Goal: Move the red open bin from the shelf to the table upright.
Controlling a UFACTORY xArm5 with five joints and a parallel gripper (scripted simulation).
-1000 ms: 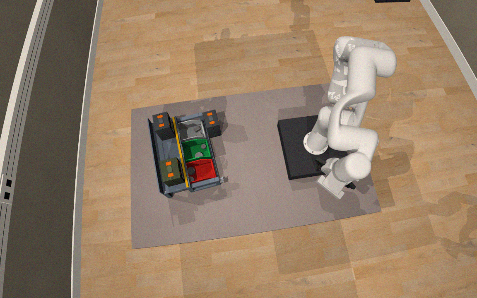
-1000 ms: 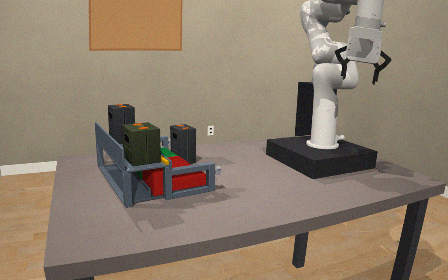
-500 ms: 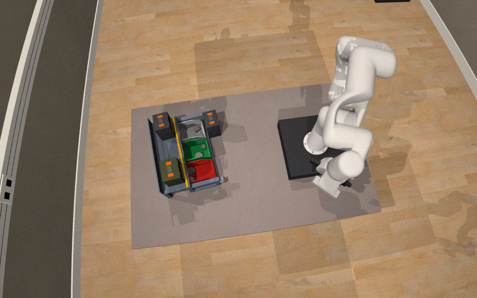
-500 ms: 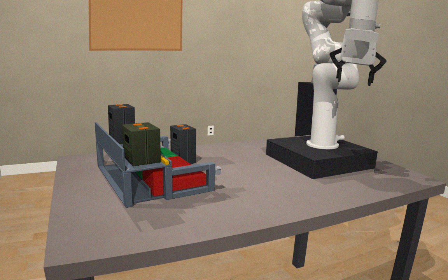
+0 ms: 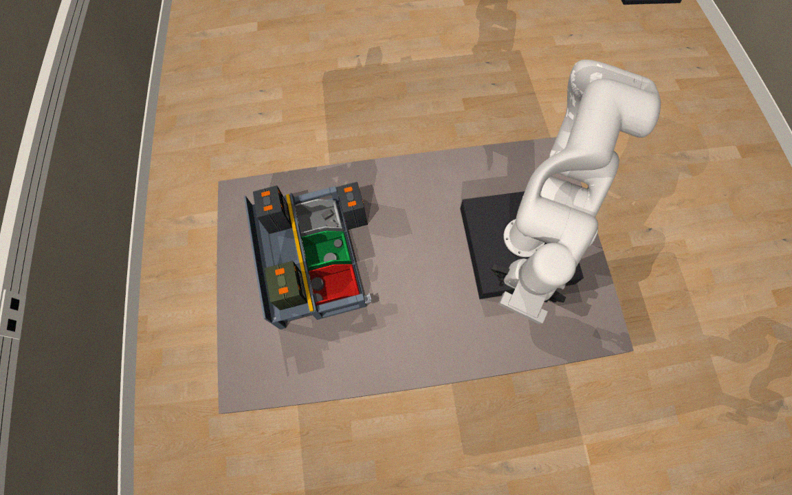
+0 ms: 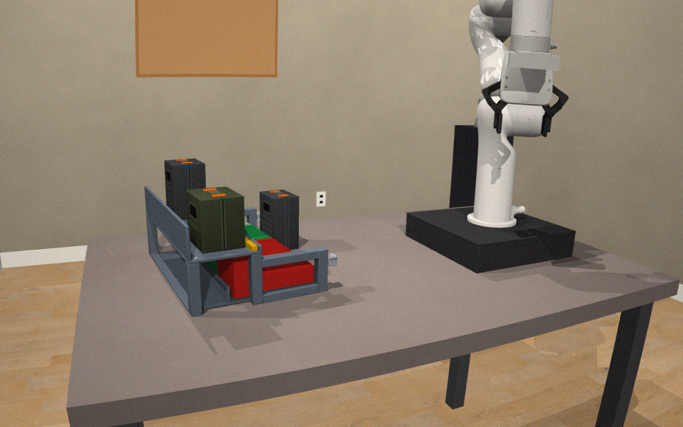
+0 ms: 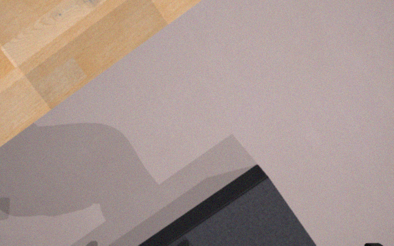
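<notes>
My hand is 480 mm short of the red open bin, 150 mm to the left of it and 280 mm above it. Round my hand: olive box: 580 mm ahead, 130 mm to the right, 170 mm below; green bin: 500 mm ahead, 260 mm to the right, 280 mm below; grey disc: 520 mm ahead, 120 mm to the right, 300 mm below.
</notes>
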